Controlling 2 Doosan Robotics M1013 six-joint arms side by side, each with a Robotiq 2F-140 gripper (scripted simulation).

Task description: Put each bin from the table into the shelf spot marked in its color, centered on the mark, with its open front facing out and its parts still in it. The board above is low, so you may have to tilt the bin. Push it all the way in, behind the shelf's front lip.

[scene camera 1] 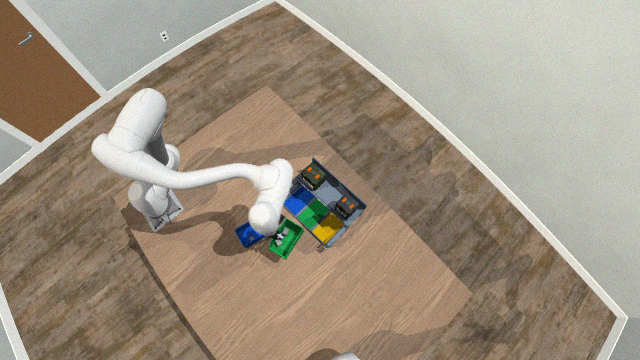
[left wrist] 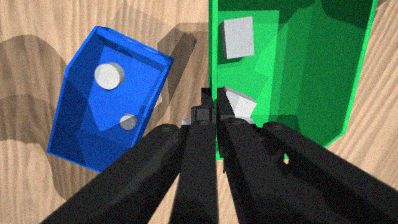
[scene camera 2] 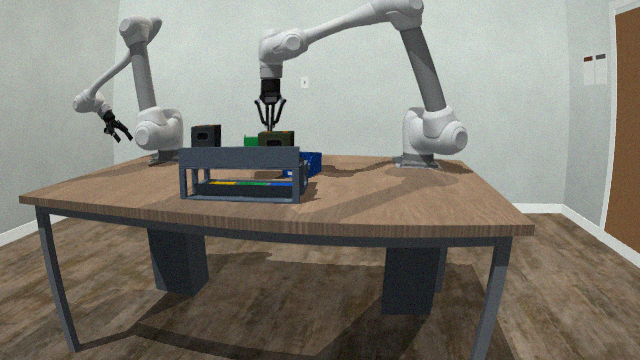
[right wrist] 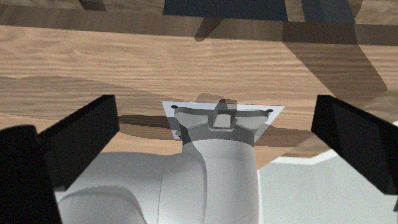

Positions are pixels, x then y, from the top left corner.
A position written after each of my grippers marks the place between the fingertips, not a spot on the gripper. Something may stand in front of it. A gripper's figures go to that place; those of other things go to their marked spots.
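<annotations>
There's a blue bin (left wrist: 86, 131), and it's 0.37 m from the lens. The marked spots on that blue bin and on a green bin (left wrist: 304, 73) are 0.32 m apart. The green bin is 0.23 m from the lens, and my left gripper (left wrist: 212, 102) is 0.17 m from the lens.
</annotations>
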